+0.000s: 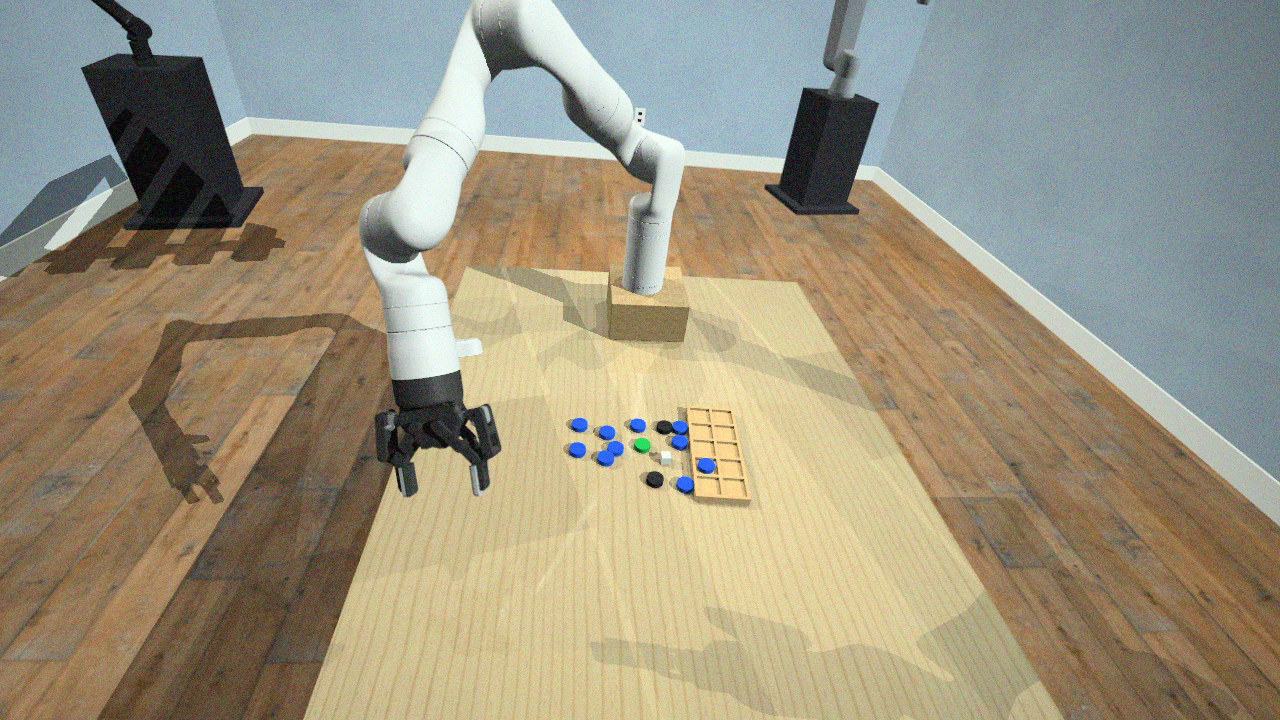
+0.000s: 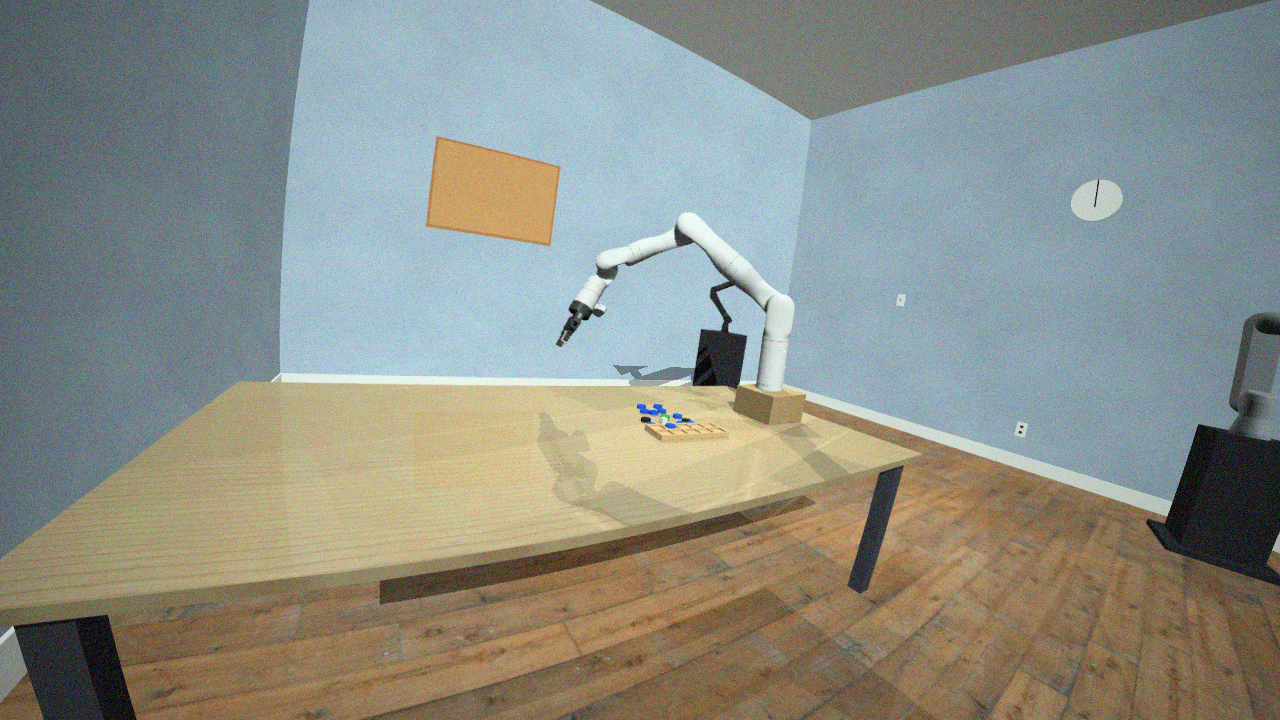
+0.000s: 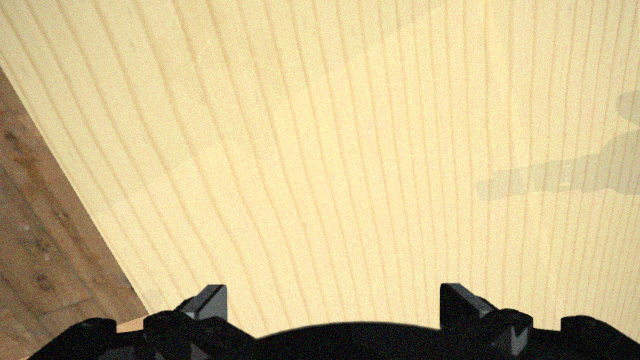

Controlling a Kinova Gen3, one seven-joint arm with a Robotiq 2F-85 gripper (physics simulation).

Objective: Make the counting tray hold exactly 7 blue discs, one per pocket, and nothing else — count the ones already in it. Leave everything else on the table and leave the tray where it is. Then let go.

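Note:
The wooden counting tray (image 1: pixel 735 454) (image 2: pixel 687 437) lies on the table, with two columns of pockets. One blue disc (image 1: pixel 706 465) (image 2: pixel 670 426) shows in the tray, in the left column toward the near end. Three blue discs lie close along the tray's left edge: one disc (image 1: pixel 684 485) near its near end, and two others, a disc (image 1: pixel 680 442) and a disc (image 1: pixel 680 428), farther back. Several blue discs lie further left, among them a disc (image 1: pixel 577 450) and a disc (image 1: pixel 637 425). My gripper (image 1: pixel 443 483) (image 2: pixel 561 343) (image 3: pixel 333 308) is open and empty, high above the table, left of the discs.
A green disc (image 1: pixel 641 445), a white cube (image 1: pixel 665 457), a black disc (image 1: pixel 655 480) and another black disc (image 1: pixel 664 427) lie on the table (image 1: pixel 626 591) (image 2: pixel 358 483) (image 3: pixel 320 150) left of the tray. The arm's wooden base block (image 1: pixel 648 320) (image 2: pixel 768 405) stands behind them.

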